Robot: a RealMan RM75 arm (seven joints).
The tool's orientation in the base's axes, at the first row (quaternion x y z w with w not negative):
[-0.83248 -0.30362 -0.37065 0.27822]
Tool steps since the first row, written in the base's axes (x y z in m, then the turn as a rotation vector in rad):
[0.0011 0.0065 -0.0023 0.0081 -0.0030 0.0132]
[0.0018 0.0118 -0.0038 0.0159 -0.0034 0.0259]
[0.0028 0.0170 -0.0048 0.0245 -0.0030 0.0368]
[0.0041 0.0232 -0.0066 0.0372 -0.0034 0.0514]
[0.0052 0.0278 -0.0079 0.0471 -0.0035 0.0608]
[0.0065 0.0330 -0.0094 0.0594 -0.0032 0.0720]
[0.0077 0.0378 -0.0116 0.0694 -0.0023 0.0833]
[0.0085 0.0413 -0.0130 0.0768 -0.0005 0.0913]
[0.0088 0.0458 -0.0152 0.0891 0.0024 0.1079]
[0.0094 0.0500 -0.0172 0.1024 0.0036 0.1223]
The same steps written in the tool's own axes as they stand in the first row. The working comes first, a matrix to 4 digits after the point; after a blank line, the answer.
The tool's axes in the first row as the columns of a matrix, in the base's axes (used below as rounded here):
[0.5409 0.7118 0.4482]
[0.2993 -0.6608 0.6883]
[0.7861 -0.2382 -0.5704]

[0.0007 -0.0030 0.0063 0.0139 0.0046 -0.0060]
[0.0015 -0.0056 0.0111 0.0279 0.0074 -0.0100]
[0.0028 -0.0081 0.0157 0.0413 0.0107 -0.0121]
[0.0040 -0.0108 0.0216 0.0595 0.0165 -0.0150]
[0.0049 -0.0128 0.0260 0.0722 0.0214 -0.0160]
[0.0060 -0.0149 0.0310 0.0878 0.0272 -0.0166]
[0.0064 -0.0167 0.0361 0.1023 0.0311 -0.0180]
[0.0067 -0.0181 0.0397 0.1132 0.0332 -0.0180]
[0.0065 -0.0204 0.0441 0.1337 0.0361 -0.0200]
[0.0065 -0.0223 0.0484 0.1526 0.0414 -0.0214]

